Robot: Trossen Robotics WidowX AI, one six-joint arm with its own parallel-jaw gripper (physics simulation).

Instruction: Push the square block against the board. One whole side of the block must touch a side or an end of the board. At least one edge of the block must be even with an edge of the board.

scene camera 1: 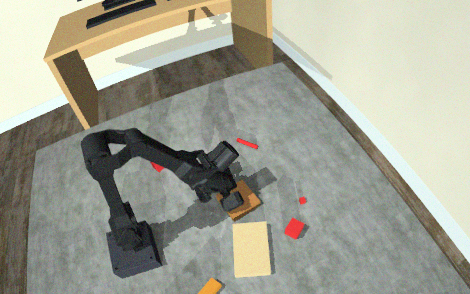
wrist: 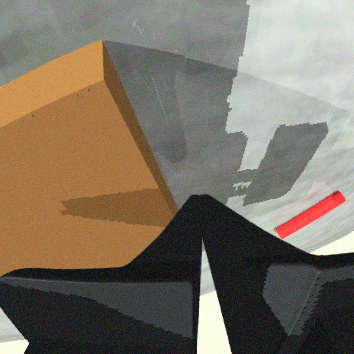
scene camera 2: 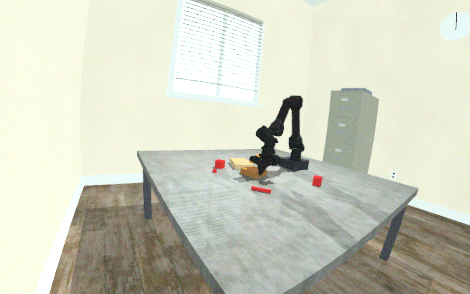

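Where they show: gripper, between the fingertips: (scene camera 1: pixel 233 183) (wrist: pixel 198 202) (scene camera 2: pixel 259 175); arm's base, origin of its link: (scene camera 1: pixel 131 239) (scene camera 2: pixel 295 159).
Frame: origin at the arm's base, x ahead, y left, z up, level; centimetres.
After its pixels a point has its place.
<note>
The square block, orange-brown (scene camera 1: pixel 252 201) @(x 38.5, y 1.5, z -2.7 cm) (scene camera 2: pixel 247 172) @(x 39.5, y 5.5, z -3.9 cm) (wrist: pixel 55 160), lies flat, turned at an angle to the board, with one corner towards the board's end. The cream board (scene camera 1: pixel 251 250) @(x 32.6, y -13.4, z -2.7 cm) (scene camera 2: pixel 241 162) @(x 34.0, y -9.5, z -2.7 cm) lies close to that corner; no whole side of the block is against it. My gripper (scene camera 1: pixel 232 200) (scene camera 2: pixel 261 172) @(x 35.7, y 10.8, z -4.0 cm) (wrist: pixel 198 202) @(x 35.7, y 10.8, z -4.0 cm) is shut and empty, pointing down low at the block. In the first scene view it covers part of the block; in the wrist view the fingertips overlap the block's edge. Whether they touch it I cannot tell.
A red rod (scene camera 1: pixel 247 143) @(x 45.7, y 25.1, z -4.4 cm) (scene camera 2: pixel 261 190) @(x 46.1, y 26.2, z -4.9 cm) (wrist: pixel 311 215) @(x 45.2, y 25.3, z -4.6 cm) lies beyond the block. A red cube (scene camera 1: pixel 294 228) @(x 46.1, y -12.2, z -1.6 cm) (scene camera 2: pixel 219 164) @(x 47.8, y -9.8, z -3.4 cm) and a tiny red cube (scene camera 1: pixel 302 200) @(x 53.1, y -3.7, z -4.0 cm) (scene camera 2: pixel 214 171) @(x 53.8, y -2.6, z -4.9 cm) stand beside it. Another red cube (scene camera 1: pixel 157 167) @(x 12.7, y 26.1, z -2.9 cm) (scene camera 2: pixel 317 181) @(x 14.8, y 29.9, z -3.4 cm) is partly behind the arm. An orange bar (scene camera 1: pixel 210 286) @(x 18.6, y -19.7, z -2.5 cm) lies near the board.
</note>
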